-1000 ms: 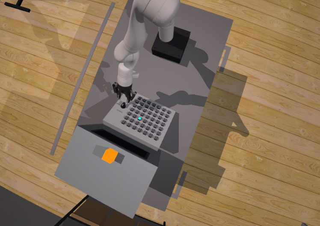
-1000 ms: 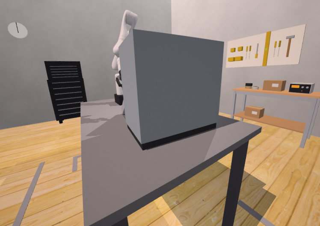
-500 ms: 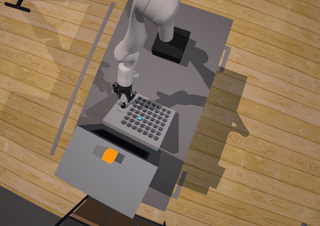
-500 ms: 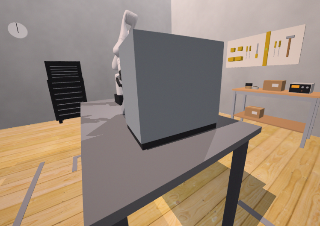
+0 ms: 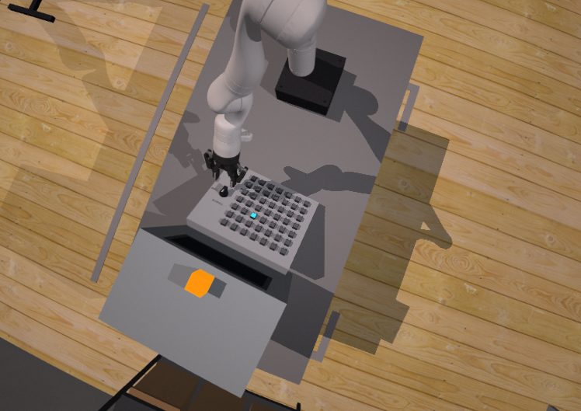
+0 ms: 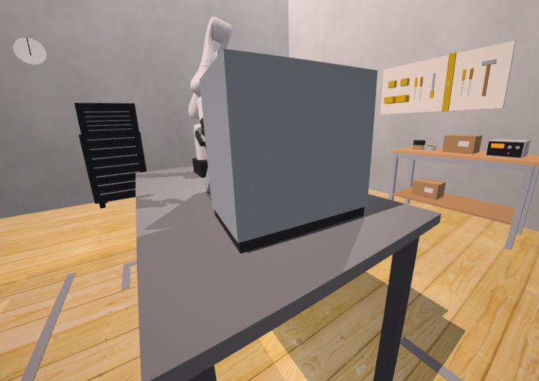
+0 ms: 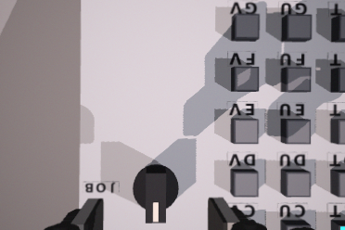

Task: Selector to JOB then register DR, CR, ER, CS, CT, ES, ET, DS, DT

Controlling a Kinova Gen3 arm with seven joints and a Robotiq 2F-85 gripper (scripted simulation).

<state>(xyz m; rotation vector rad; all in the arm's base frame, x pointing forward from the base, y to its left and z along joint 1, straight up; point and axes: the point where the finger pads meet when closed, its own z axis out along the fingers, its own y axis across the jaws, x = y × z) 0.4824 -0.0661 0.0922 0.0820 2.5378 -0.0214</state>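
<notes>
Now: hand 5 cm above the black selector knob and 4 cm short of it. Also, from my hand: grey keypad panel 11 cm to the left, 10 cm below, 7 cm ahead.
</notes>
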